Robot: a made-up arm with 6 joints. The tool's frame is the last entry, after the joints.
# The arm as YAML. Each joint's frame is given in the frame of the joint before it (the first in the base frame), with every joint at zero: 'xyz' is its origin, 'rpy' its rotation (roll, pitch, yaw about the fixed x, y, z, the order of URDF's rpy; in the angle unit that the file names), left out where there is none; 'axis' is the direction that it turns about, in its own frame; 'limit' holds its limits. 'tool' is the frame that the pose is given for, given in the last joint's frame.
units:
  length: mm
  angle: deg
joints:
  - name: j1
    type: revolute
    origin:
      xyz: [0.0, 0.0, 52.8]
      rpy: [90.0, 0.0, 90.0]
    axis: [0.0, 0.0, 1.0]
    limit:
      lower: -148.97
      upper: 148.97
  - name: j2
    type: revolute
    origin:
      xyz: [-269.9, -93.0, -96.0]
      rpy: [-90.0, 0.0, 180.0]
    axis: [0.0, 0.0, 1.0]
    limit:
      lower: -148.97
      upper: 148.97
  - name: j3
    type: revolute
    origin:
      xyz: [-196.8, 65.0, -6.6]
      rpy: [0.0, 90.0, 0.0]
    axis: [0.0, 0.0, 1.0]
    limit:
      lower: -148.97
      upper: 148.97
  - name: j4
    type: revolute
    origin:
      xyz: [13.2, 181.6, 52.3]
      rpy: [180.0, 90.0, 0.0]
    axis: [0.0, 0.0, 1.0]
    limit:
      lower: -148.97
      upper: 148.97
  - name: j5
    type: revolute
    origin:
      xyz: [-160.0, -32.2, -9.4]
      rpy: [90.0, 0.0, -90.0]
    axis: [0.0, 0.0, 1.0]
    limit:
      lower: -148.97
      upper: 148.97
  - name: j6
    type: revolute
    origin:
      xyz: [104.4, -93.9, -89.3]
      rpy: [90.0, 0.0, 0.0]
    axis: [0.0, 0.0, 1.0]
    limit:
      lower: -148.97
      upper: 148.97
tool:
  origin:
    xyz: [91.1, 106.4, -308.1]
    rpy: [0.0, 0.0, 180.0]
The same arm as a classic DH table. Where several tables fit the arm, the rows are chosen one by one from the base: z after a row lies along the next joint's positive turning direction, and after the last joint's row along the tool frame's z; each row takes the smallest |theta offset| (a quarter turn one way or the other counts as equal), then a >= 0, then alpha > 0; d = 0 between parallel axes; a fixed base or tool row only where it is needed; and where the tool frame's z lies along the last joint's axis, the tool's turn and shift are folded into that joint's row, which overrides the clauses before.
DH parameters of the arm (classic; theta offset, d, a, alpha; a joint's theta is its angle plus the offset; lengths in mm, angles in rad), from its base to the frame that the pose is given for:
base (fixed): 1.5708 52.8 0.0 1.5708
j1: 0.0000 -96.0 -269.9 1.5708
j2: -1.5708 86.4 65.0 1.5708
j3: 0.0000 -144.5 181.6 -1.5708
j4: 0.0000 -22.6 32.2 1.5708
j5: 0.0000 70.7 104.4 1.5708
j6: 0.8627 0.0 140.1 0.0000
tool (fixed): 2.2789 -214.2 0.0 0.0000
Joint limits (rad, base to tool): -2.6000..2.6000 -2.6000..2.6000 -2.6000..2.6000 -2.6000..2.6000 -2.6000..2.6000 -2.6000..2.6000

